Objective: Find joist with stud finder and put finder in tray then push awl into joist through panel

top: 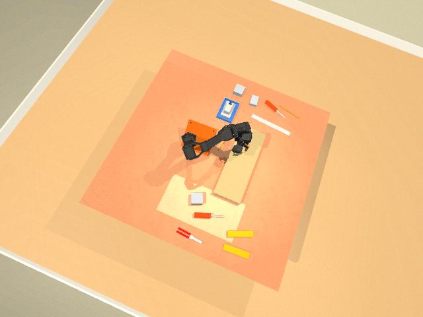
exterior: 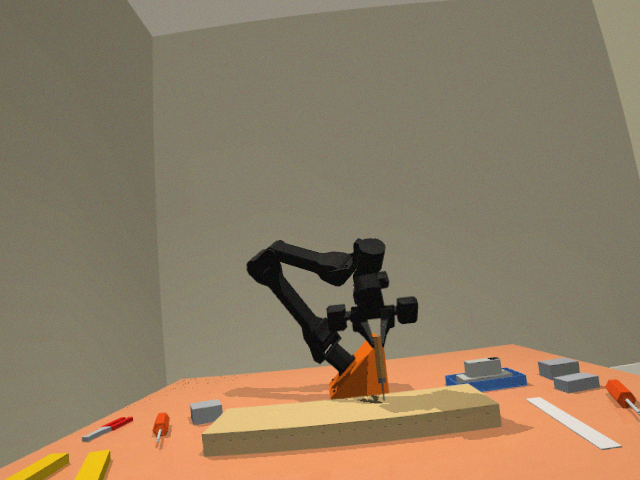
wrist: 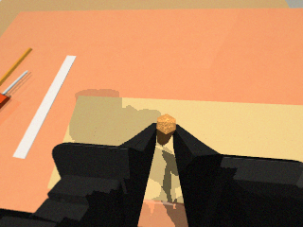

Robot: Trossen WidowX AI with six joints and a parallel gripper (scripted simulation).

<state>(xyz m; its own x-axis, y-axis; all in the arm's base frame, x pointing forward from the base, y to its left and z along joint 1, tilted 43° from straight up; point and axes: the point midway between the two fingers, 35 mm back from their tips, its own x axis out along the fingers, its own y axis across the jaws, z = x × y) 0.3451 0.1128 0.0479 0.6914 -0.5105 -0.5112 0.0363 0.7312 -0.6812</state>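
The awl is 50 mm below my gripper tip. Round my gripper tip: white ruler: 300 mm to the left, 150 mm below, 110 mm ahead; grey stud finder: 290 mm to the left, 210 mm behind, 100 mm below; blue tray: 280 mm to the left, 210 mm behind, 140 mm below.
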